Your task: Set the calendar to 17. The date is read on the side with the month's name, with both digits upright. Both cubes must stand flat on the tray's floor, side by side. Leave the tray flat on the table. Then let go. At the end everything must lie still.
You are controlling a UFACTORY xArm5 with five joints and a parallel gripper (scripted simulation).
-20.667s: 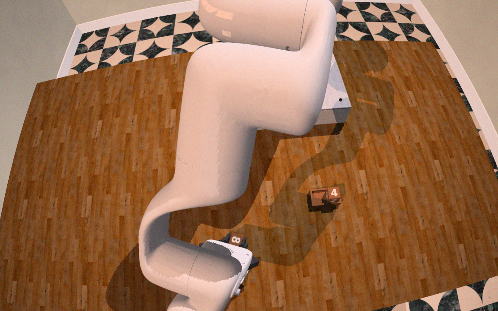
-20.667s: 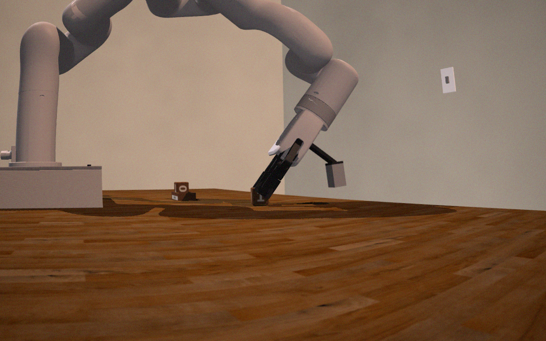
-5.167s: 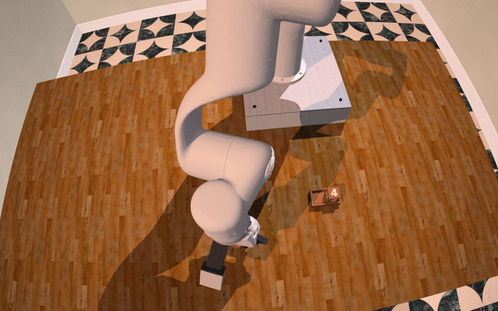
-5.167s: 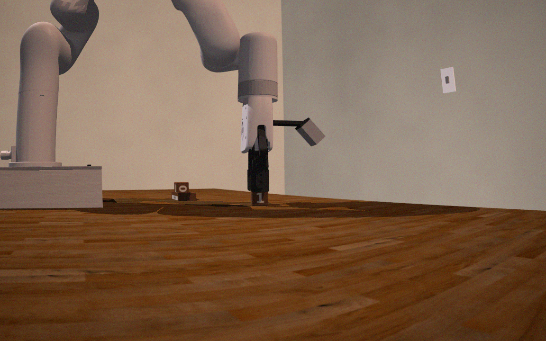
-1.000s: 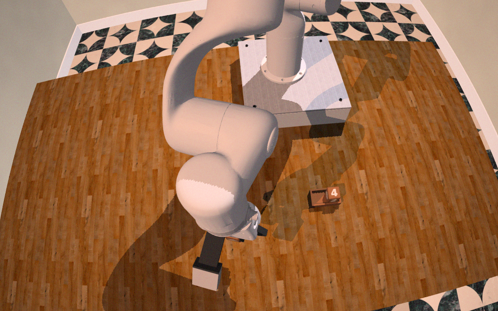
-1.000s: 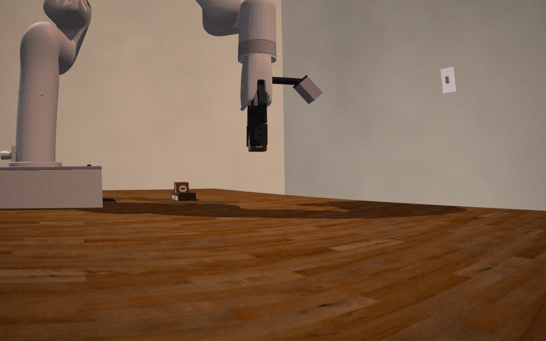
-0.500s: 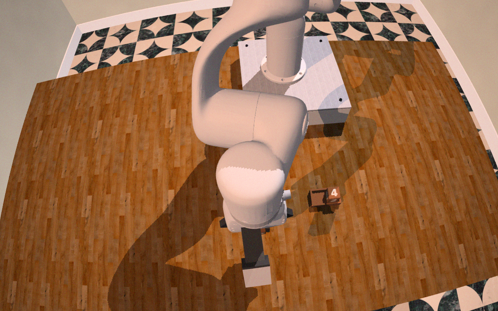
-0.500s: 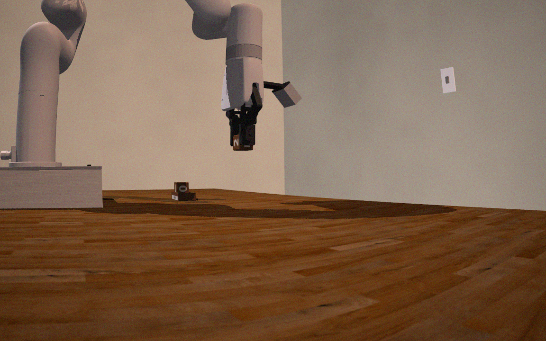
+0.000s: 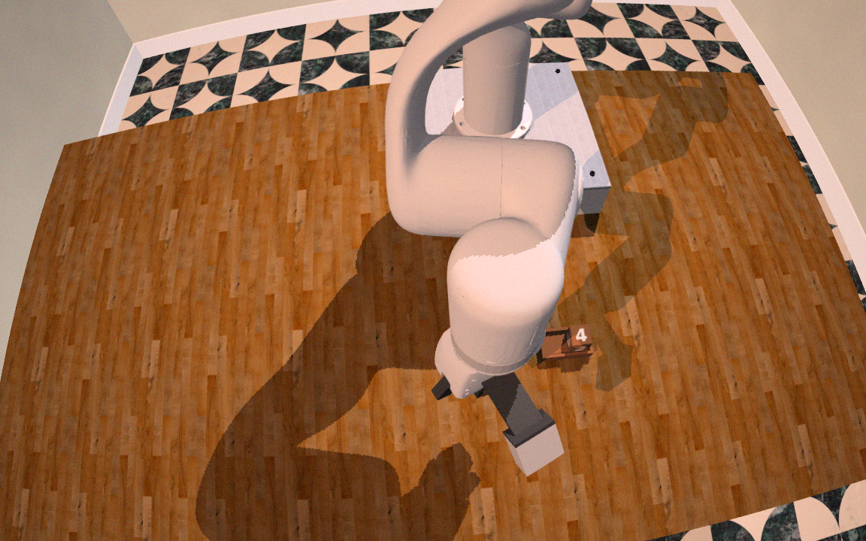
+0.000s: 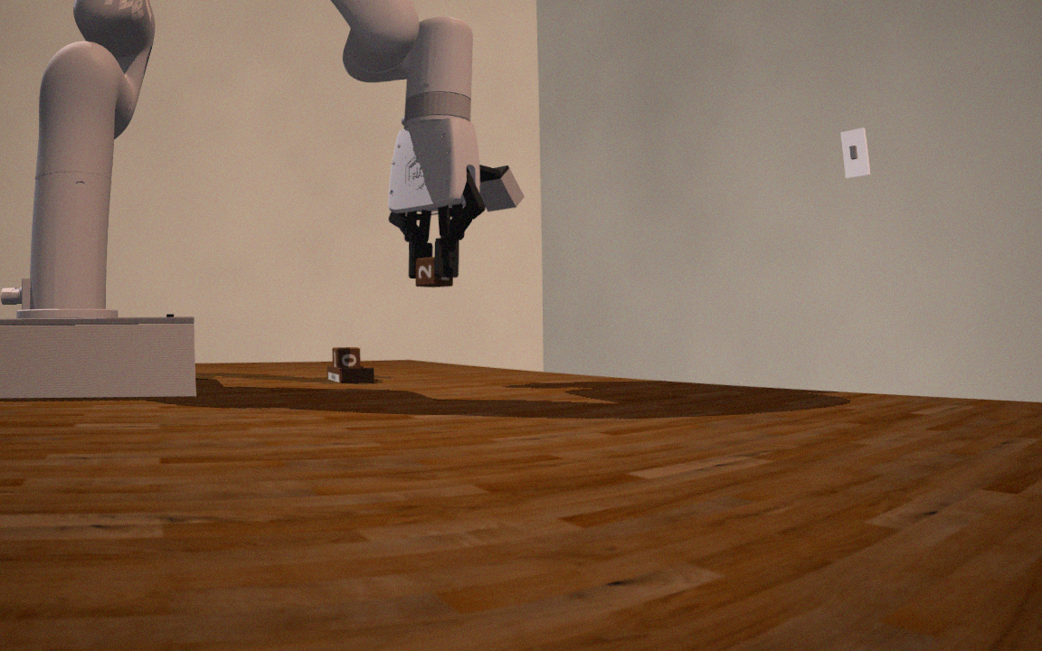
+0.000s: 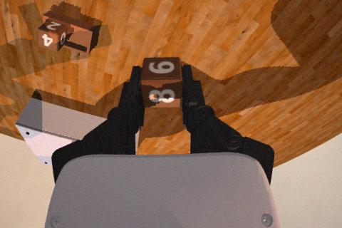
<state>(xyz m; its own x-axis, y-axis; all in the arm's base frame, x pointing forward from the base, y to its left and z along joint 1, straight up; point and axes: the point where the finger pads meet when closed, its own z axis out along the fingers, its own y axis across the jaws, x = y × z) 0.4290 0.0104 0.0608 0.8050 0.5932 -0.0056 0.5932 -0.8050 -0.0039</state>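
My hand is 130 mm above the brown tray, 110 mm to the right of it and 80 mm past it.
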